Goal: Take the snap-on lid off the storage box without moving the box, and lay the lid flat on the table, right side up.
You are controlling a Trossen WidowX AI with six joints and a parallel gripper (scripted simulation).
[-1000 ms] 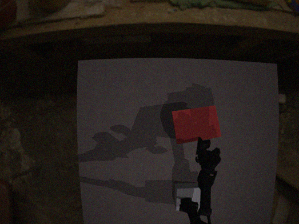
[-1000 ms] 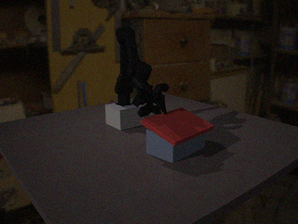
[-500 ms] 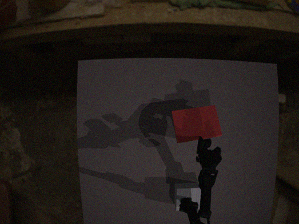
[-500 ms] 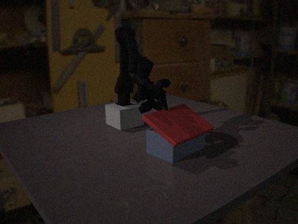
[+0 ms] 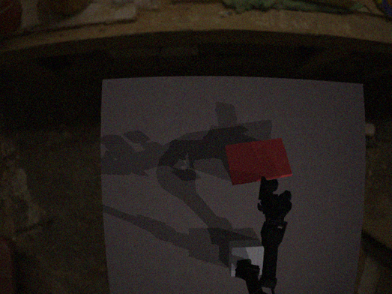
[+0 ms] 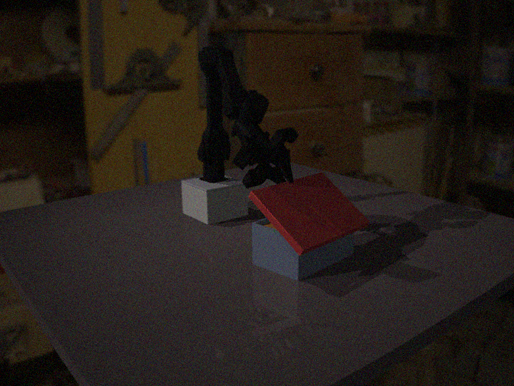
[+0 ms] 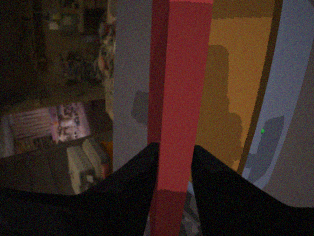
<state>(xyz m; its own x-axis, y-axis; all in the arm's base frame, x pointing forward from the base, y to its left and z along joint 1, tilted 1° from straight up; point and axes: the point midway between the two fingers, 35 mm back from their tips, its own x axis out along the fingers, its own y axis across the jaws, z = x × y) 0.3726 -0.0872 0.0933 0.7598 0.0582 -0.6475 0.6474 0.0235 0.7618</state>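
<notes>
The red lid lies 70 mm ahead of my gripper tip and 40 mm below it. Round my gripper tip: blue storage box 120 mm below, 50 mm ahead.
</notes>
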